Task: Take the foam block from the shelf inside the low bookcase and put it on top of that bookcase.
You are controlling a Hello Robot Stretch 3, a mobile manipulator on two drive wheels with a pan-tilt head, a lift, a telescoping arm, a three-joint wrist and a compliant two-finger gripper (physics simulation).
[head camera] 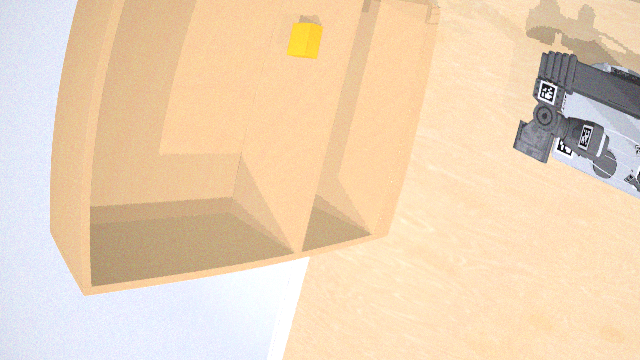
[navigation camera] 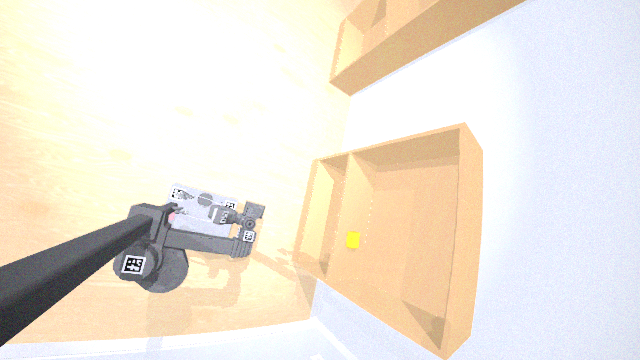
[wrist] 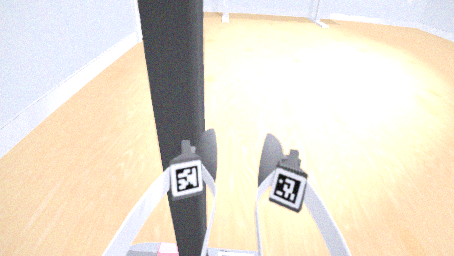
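Pixels of known places: gripper, fingertip midpoint: (navigation camera: 174, 200); robot's base, link origin: (head camera: 603, 163) (navigation camera: 204, 199).
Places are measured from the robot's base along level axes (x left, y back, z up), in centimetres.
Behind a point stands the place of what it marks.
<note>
The foam block (head camera: 305, 40) @(x -76.8, y 2.3, z 49.7 cm) (navigation camera: 353, 240) @(x -77.2, y 2.6, z 49.7 cm) is a small yellow block. It sits on the inner shelf (head camera: 295, 125) @(x -76.1, y -19.3, z 45.2 cm) (navigation camera: 357, 200) @(x -78.7, y -21.4, z 45.3 cm) of the low bookcase (head camera: 70, 200) @(x -73.9, y -34.1, z 106.1 cm) (navigation camera: 471, 225) @(x -77.5, y -14.0, z 106.1 cm), in the taller upper compartment. The bookcase is light wood and appears turned sideways in the head and navigation views, its top board at the left in the head view and at the right in the navigation view. My gripper (wrist: 238, 149) @(x 10.7, y 1.5, z 43.1 cm) (navigation camera: 178, 201) @(x 10.7, y 1.5, z 43.1 cm) is open with nothing between its fingers. It is folded in over my base, well apart from the bookcase and the block.
A second, longer wooden bookcase (navigation camera: 400, 55) @(x -79.5, y -128.8, z 63.5 cm) stands along the same wall, at the top of the navigation view. My dark mast (wrist: 175, 75) (navigation camera: 75, 255) @(x 12.3, y 4.7, z 98.3 cm) rises beside the left finger in the wrist view. A white wall meets the wooden floor (head camera: 475, 280) @(x -28.6, y -50.6, z 0.0 cm) behind the bookcases.
</note>
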